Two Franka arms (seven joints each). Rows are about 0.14 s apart.
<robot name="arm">
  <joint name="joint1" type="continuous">
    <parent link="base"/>
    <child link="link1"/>
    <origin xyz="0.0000 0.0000 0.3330" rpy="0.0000 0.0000 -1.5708"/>
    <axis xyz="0 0 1"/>
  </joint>
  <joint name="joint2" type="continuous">
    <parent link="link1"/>
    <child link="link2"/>
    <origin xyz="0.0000 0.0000 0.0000" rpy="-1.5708 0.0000 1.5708"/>
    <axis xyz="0 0 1"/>
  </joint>
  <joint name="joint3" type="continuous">
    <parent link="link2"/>
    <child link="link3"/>
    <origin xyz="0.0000 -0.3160 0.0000" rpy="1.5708 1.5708 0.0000"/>
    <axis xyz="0 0 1"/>
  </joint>
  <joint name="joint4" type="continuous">
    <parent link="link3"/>
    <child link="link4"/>
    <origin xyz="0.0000 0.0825 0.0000" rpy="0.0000 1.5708 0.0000"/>
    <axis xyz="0 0 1"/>
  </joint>
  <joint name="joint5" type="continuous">
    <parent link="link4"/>
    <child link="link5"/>
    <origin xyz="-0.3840 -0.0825 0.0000" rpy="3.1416 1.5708 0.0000"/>
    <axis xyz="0 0 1"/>
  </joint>
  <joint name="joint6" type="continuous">
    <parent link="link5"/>
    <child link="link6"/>
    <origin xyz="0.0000 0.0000 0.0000" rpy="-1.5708 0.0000 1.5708"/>
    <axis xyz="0 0 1"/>
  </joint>
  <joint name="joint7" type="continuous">
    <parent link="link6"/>
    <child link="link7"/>
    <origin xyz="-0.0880 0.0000 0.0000" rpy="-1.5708 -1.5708 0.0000"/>
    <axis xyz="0 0 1"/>
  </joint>
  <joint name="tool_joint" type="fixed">
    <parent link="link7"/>
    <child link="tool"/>
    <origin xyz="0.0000 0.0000 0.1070" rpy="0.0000 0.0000 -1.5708"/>
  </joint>
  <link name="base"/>
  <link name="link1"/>
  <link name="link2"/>
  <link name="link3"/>
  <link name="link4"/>
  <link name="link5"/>
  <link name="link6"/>
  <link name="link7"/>
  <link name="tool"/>
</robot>
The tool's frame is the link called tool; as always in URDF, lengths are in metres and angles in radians. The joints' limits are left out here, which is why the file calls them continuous.
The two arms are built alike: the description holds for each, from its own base.
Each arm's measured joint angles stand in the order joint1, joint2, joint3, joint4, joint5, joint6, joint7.
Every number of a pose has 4 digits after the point. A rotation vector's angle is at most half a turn.
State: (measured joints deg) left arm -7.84 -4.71 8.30 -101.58 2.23 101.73 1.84; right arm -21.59 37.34 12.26 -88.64 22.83 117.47 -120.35
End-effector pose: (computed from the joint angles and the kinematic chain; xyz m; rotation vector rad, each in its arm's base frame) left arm 0.5443 0.0105 0.5911 -3.1103 0.0473 -0.1299; right arm 0.6824 -0.1124 0.2709 -1.8367 -2.0722 -0.5190
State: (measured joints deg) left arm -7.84 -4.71 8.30 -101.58 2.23 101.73 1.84; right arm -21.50 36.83 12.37 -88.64 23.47 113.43 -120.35
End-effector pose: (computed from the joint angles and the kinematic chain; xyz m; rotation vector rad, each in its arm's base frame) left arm 0.5443 0.0105 0.5911 -3.1103 0.0473 -0.1299; right arm 0.6764 -0.1044 0.2735 -1.7811 -2.0419 -0.4969
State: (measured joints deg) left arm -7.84 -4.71 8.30 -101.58 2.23 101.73 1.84; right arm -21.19 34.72 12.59 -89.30 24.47 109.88 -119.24
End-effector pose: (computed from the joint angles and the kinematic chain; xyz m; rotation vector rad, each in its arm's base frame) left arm 0.5443 0.0105 0.5911 -3.1103 0.0473 -0.1299; right arm 0.6701 -0.0923 0.2909 -1.7488 -2.0112 -0.4860
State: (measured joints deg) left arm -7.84 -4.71 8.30 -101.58 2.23 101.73 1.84; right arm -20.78 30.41 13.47 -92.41 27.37 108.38 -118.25
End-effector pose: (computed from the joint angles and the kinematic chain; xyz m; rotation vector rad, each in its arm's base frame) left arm 0.5443 0.0105 0.5911 -3.1103 0.0473 -0.1299; right arm 0.6591 -0.0693 0.3185 -1.7267 -1.9813 -0.5185
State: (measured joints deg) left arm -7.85 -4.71 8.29 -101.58 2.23 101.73 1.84; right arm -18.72 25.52 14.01 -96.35 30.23 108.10 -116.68
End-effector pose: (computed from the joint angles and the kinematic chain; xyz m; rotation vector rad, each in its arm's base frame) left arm 0.5443 0.0104 0.5911 -3.1103 0.0478 -0.1299; right arm 0.6458 -0.0316 0.3450 -1.7045 -1.9688 -0.5372
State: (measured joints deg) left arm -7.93 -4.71 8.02 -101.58 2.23 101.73 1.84; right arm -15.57 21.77 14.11 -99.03 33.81 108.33 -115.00
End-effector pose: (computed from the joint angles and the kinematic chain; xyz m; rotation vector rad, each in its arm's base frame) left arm 0.5443 0.0069 0.5911 -3.1100 0.0573 -0.1301; right arm 0.6359 0.0112 0.3676 -1.6797 -1.9533 -0.5693
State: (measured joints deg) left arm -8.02 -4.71 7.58 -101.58 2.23 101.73 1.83; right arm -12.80 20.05 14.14 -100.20 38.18 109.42 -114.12
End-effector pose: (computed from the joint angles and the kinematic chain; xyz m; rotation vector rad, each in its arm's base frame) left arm 0.5444 0.0018 0.5911 -3.1095 0.0714 -0.1304; right arm 0.6324 0.0461 0.3807 -1.6589 -1.9223 -0.6294
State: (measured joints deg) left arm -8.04 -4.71 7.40 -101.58 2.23 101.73 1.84; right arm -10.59 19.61 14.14 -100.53 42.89 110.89 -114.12
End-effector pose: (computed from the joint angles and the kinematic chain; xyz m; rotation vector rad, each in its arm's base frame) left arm 0.5444 -0.0002 0.5912 -3.1092 0.0771 -0.1305; right arm 0.6329 0.0729 0.3874 -1.6388 -1.8813 -0.7028
